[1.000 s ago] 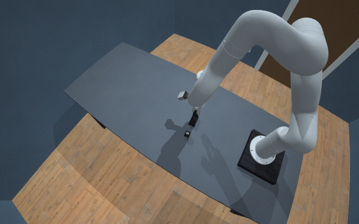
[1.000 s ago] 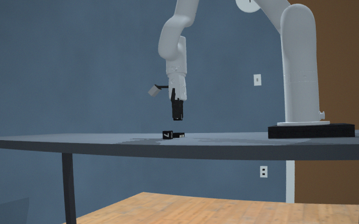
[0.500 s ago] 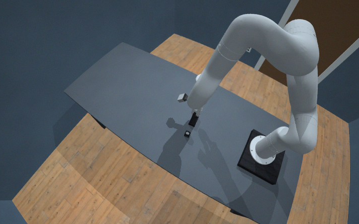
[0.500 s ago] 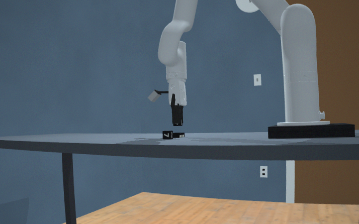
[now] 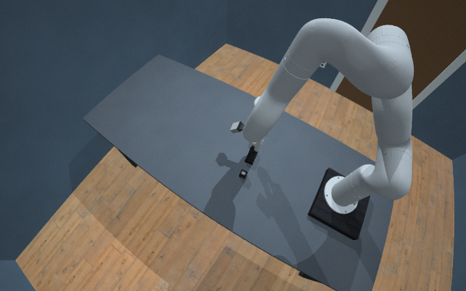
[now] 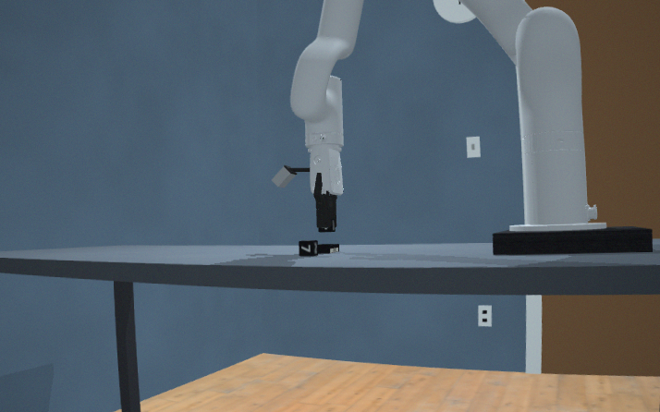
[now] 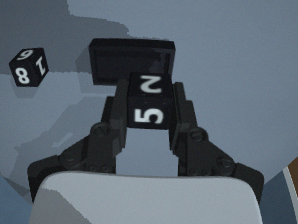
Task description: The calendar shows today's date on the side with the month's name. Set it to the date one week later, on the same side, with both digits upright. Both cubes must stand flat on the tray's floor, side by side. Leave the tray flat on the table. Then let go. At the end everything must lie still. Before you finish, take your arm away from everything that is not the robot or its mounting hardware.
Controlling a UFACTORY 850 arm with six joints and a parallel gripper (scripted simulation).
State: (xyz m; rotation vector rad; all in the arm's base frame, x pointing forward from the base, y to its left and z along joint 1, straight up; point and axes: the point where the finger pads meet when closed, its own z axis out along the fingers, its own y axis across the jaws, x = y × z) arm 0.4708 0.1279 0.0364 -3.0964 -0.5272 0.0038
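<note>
The black tray is 60 mm below my hand, 20 mm to the left of it and 10 mm behind it. The rest, counted from my hand: calendar cube (120 mm to the left, 60 mm below, 40 mm behind).
</note>
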